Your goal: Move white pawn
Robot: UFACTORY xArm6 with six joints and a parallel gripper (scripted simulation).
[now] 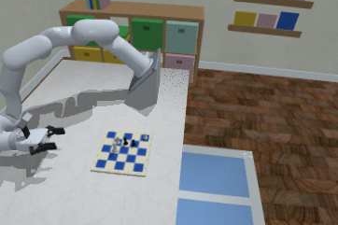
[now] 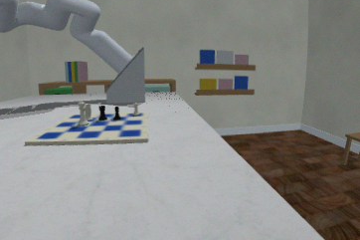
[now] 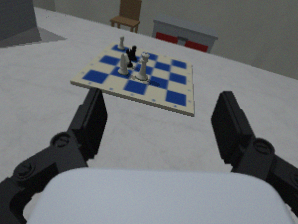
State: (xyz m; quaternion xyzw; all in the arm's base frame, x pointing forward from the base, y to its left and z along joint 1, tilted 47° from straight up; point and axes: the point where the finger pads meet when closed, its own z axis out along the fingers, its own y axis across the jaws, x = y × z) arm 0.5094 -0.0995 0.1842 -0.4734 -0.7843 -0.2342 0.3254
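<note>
My gripper is now 16 cm past the white pawn, 31 cm to the right of it and 8 cm above it. From my hand the other things lie so: blue-and-cream chessboard 8 cm behind, 24 cm to the left, 10 cm below.
</note>
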